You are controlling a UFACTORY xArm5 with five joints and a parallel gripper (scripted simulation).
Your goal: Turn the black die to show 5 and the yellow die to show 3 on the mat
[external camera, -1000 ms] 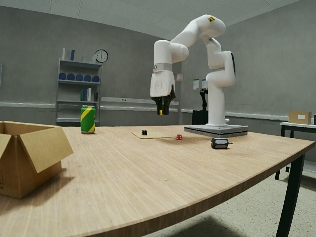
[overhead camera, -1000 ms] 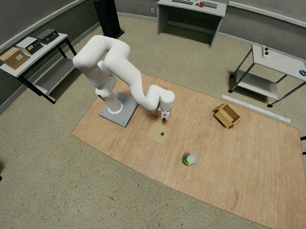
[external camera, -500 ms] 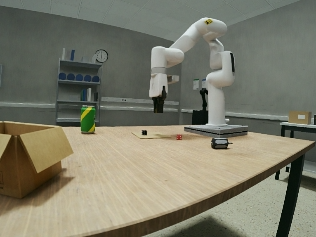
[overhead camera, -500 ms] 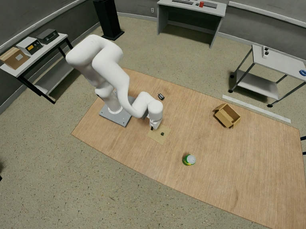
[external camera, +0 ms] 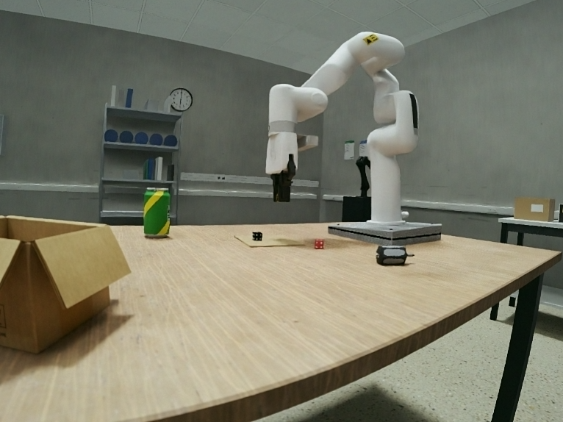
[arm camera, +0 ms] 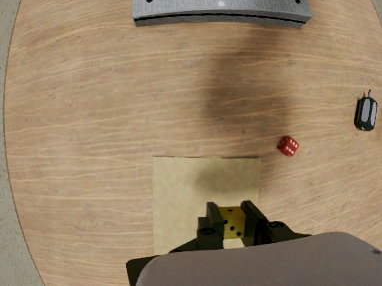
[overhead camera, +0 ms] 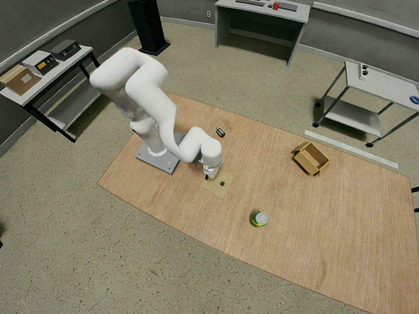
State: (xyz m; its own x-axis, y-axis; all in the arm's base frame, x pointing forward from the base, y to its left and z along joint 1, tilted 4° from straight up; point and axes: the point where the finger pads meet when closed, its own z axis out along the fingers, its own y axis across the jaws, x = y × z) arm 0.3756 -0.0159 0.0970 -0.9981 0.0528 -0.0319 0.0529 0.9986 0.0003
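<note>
Now: the tan mat 120 mm below my hand and 30 mm ahead of it. The rest, counted from my hand: yellow die: 10 mm below; then black die: 110 mm below, 60 mm ahead; then red die: 110 mm to the left, 110 mm below, 40 mm behind.
</note>
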